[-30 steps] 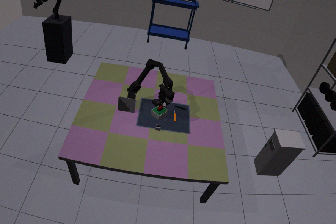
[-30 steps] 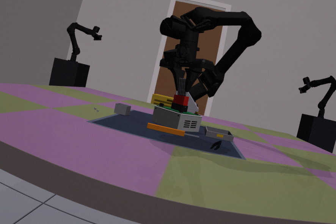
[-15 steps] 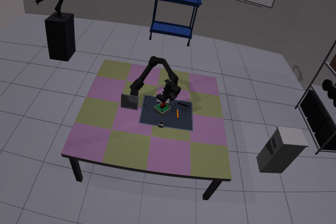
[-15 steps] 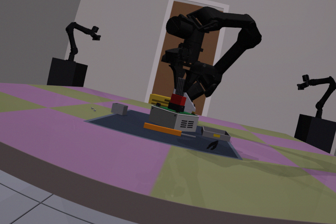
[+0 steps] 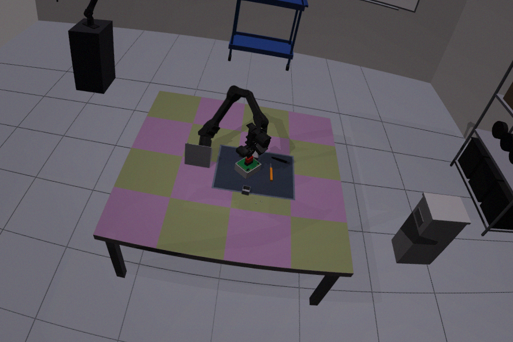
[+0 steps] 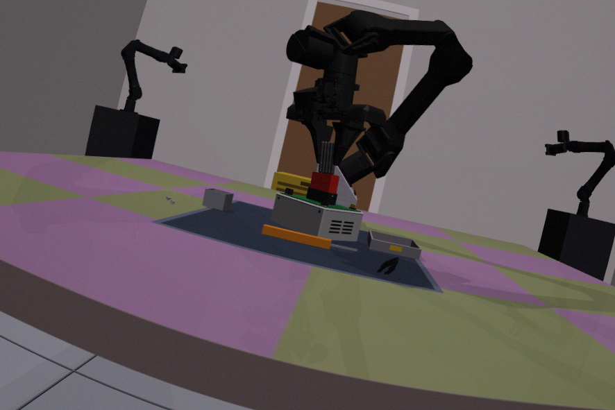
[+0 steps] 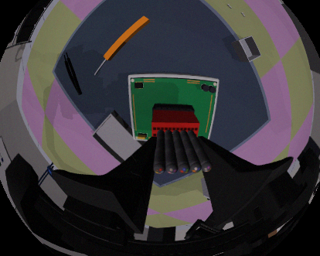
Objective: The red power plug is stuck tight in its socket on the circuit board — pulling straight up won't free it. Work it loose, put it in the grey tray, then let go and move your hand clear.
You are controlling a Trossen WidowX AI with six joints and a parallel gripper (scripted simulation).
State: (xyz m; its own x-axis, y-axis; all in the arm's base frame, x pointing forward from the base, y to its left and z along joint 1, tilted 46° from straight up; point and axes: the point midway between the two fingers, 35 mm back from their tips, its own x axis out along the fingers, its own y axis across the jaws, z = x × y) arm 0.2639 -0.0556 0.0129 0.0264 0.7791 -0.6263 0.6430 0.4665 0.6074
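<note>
The dark mat lies 120 mm below my gripper tip and 50 mm ahead of it. Round my gripper tip: red power plug 20 mm below.
</note>
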